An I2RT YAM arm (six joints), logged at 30 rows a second.
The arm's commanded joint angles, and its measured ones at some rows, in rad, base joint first. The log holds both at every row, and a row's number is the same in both.
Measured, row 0:
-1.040, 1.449, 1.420, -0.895, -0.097, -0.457
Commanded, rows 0 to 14:
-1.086, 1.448, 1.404, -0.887, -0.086, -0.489
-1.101, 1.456, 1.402, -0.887, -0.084, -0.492
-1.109, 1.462, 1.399, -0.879, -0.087, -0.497
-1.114, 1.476, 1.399, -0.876, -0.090, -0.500
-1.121, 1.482, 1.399, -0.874, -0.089, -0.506
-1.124, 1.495, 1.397, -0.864, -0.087, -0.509
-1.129, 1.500, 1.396, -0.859, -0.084, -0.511
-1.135, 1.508, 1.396, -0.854, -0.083, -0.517
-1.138, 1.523, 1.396, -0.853, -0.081, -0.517
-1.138, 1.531, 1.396, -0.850, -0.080, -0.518
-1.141, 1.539, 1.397, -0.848, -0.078, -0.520
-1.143, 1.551, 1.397, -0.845, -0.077, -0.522
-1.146, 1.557, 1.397, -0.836, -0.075, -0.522
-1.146, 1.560, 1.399, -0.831, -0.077, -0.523
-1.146, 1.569, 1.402, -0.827, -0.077, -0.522
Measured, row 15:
-1.139, 1.563, 1.396, -0.882, -0.085, -0.507
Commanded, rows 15 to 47:
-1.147, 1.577, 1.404, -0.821, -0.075, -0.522
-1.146, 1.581, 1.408, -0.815, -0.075, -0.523
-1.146, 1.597, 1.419, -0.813, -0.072, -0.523
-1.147, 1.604, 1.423, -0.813, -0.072, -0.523
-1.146, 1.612, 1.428, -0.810, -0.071, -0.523
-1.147, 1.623, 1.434, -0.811, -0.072, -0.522
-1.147, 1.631, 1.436, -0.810, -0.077, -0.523
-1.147, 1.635, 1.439, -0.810, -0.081, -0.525
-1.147, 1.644, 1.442, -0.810, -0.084, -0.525
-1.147, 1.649, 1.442, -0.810, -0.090, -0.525
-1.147, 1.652, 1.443, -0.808, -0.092, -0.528
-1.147, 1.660, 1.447, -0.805, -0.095, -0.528
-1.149, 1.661, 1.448, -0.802, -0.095, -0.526
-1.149, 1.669, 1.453, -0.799, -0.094, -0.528
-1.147, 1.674, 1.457, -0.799, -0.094, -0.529
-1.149, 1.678, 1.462, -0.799, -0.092, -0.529
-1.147, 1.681, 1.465, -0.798, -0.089, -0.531
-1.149, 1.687, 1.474, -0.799, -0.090, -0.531
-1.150, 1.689, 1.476, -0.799, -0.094, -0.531
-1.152, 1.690, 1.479, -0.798, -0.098, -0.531
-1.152, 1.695, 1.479, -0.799, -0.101, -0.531
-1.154, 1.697, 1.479, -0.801, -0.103, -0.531
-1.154, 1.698, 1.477, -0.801, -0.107, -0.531
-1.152, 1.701, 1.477, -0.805, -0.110, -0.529
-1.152, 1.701, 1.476, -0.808, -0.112, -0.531
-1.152, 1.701, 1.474, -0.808, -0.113, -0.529
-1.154, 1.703, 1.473, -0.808, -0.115, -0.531
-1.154, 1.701, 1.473, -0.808, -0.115, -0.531
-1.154, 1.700, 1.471, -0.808, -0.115, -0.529
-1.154, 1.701, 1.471, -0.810, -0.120, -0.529
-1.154, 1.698, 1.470, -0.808, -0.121, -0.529
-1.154, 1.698, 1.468, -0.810, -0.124, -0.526
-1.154, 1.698, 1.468, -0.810, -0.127, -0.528
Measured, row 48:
-1.148, 1.696, 1.438, -0.839, -0.101, -0.525
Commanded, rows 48 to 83:
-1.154, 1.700, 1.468, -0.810, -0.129, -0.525
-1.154, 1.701, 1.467, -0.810, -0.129, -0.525
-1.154, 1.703, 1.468, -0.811, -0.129, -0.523
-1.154, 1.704, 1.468, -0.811, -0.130, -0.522
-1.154, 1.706, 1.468, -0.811, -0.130, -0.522
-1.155, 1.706, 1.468, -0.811, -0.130, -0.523
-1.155, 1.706, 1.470, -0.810, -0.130, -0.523
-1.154, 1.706, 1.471, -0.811, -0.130, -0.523
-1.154, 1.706, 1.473, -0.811, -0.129, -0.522
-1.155, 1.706, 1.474, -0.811, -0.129, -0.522
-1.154, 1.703, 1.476, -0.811, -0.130, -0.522
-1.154, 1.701, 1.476, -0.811, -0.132, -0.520
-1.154, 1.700, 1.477, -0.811, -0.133, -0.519
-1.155, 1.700, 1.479, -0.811, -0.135, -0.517
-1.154, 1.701, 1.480, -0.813, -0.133, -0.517
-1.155, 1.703, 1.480, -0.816, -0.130, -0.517
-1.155, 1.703, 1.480, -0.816, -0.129, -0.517
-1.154, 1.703, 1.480, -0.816, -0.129, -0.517
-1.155, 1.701, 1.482, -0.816, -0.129, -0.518
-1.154, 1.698, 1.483, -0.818, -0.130, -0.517
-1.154, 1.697, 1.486, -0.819, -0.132, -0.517
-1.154, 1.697, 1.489, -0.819, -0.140, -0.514
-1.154, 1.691, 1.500, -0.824, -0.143, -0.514
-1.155, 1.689, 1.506, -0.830, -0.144, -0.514
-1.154, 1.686, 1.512, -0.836, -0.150, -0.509
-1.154, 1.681, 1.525, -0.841, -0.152, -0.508
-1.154, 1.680, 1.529, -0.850, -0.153, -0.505
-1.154, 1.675, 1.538, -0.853, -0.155, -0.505
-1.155, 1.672, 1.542, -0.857, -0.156, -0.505
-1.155, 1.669, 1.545, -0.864, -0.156, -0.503
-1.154, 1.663, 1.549, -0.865, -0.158, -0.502
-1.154, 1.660, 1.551, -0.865, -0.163, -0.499
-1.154, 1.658, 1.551, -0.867, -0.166, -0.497
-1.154, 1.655, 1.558, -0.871, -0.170, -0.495
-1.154, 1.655, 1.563, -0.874, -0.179, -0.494
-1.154, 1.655, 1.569, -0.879, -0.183, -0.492
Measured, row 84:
-1.148, 1.710, 1.517, -0.863, -0.149, -0.511
